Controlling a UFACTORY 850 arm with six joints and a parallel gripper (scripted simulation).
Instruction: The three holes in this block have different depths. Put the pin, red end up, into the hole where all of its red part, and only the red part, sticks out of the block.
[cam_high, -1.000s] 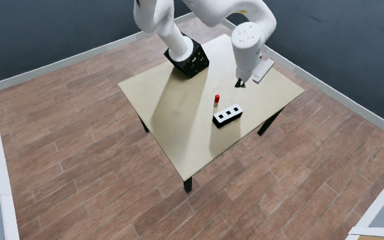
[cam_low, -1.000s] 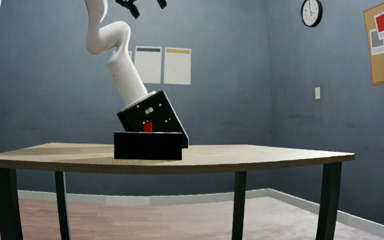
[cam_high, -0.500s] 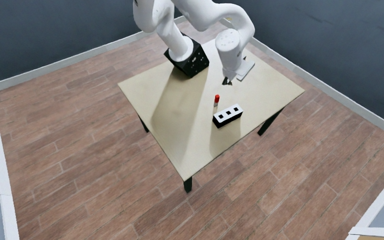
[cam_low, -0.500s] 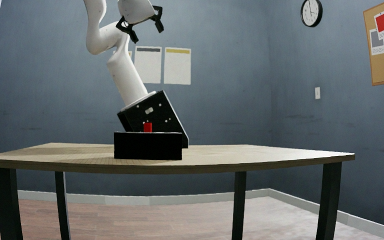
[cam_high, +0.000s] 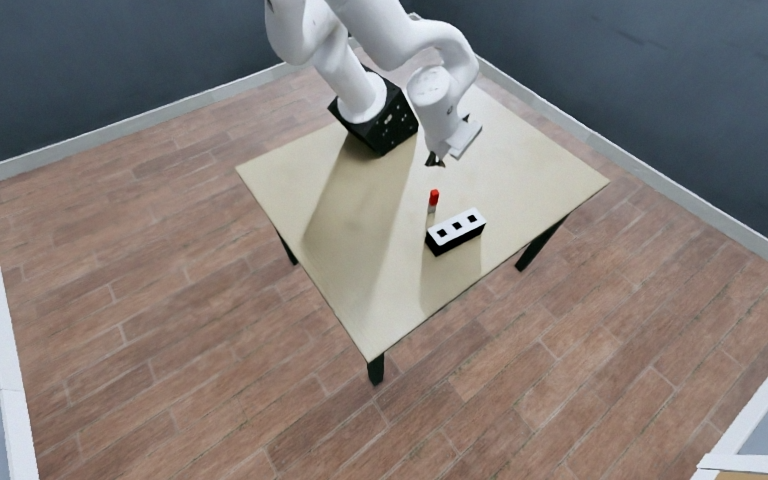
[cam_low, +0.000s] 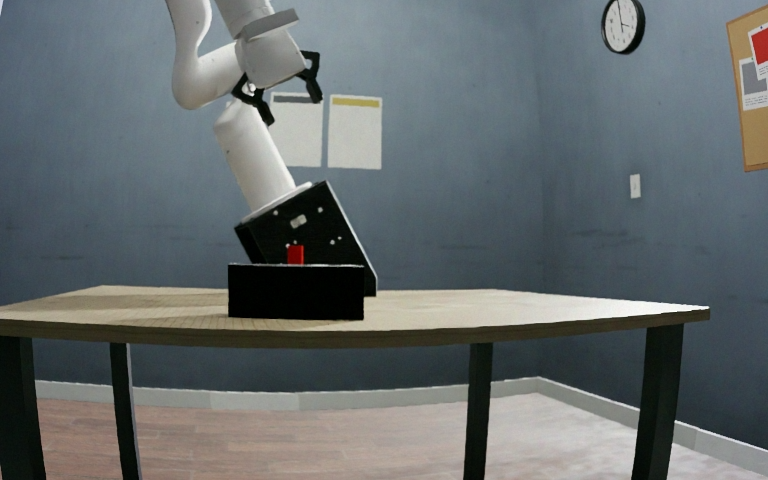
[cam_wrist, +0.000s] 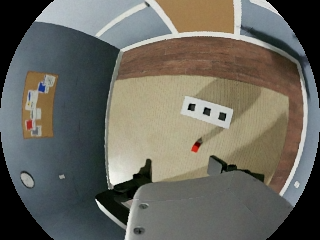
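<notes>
Now: hand 3 cm past the pin, 2 cm to the right of it and 25 cm above it. The rest, counted from my hand: black block (10 cm ahead, 2 cm to the right, 29 cm below).
</notes>
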